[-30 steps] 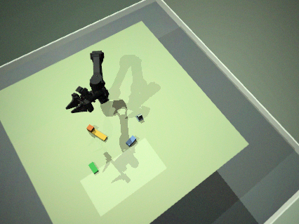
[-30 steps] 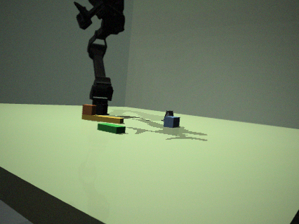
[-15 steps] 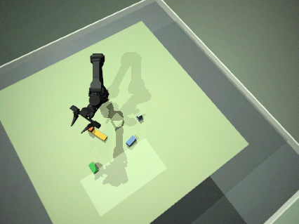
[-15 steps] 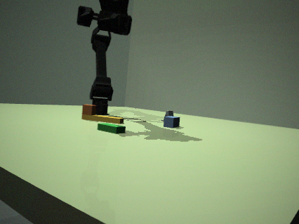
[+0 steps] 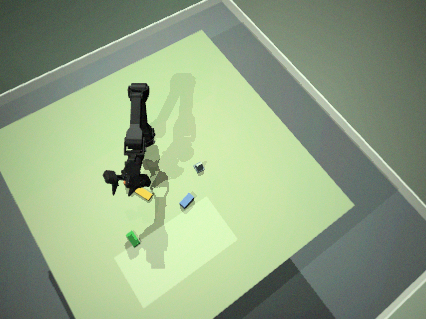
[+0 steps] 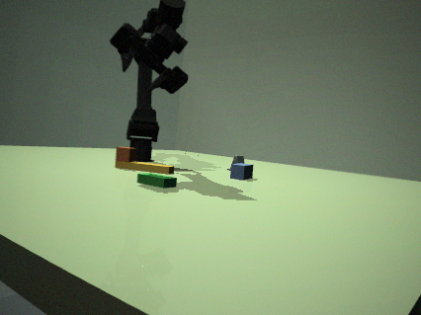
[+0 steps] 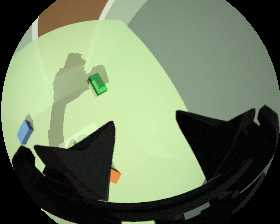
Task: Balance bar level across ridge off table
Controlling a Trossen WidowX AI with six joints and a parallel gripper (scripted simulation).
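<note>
The bar lies 70 mm behind my gripper tip, 70 mm to the left of it and 180 mm below it. Also, from my gripper tip: blue block 130 mm ahead, 240 mm to the left, 180 mm below; then flat green block 140 mm ahead, 50 mm to the right, 190 mm below.
</note>
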